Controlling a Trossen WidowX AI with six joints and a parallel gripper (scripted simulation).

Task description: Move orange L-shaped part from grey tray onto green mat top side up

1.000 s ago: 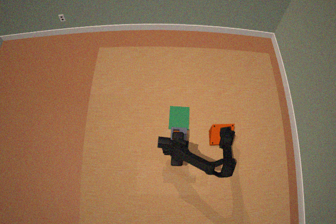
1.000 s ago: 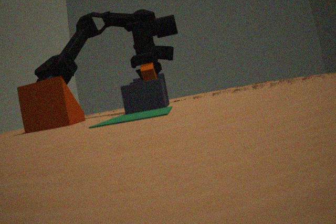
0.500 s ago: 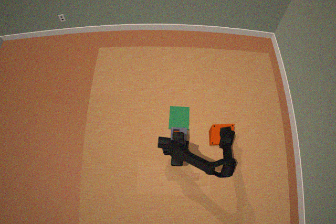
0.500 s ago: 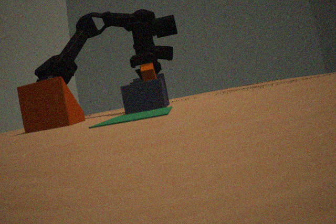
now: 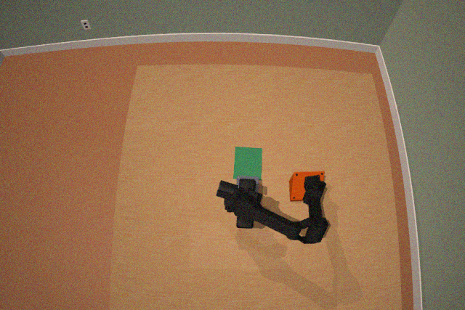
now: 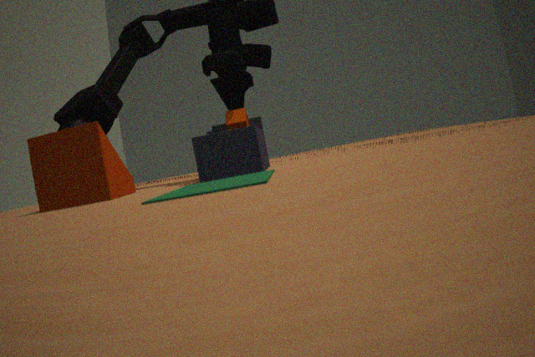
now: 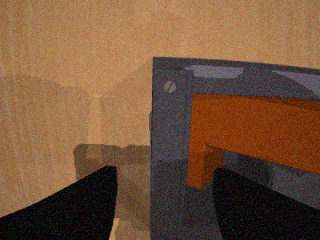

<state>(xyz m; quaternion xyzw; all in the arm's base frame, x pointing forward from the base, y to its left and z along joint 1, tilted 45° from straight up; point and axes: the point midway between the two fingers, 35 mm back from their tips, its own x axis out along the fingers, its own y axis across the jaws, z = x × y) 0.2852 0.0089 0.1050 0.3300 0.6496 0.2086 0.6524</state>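
Right now the orange L-shaped part is 10 mm behind my gripper tip, 40 mm to the right of it and 50 mm below it. The rest, counted from my gripper tip: green mat (40 mm behind, 220 mm to the right, 110 mm below).
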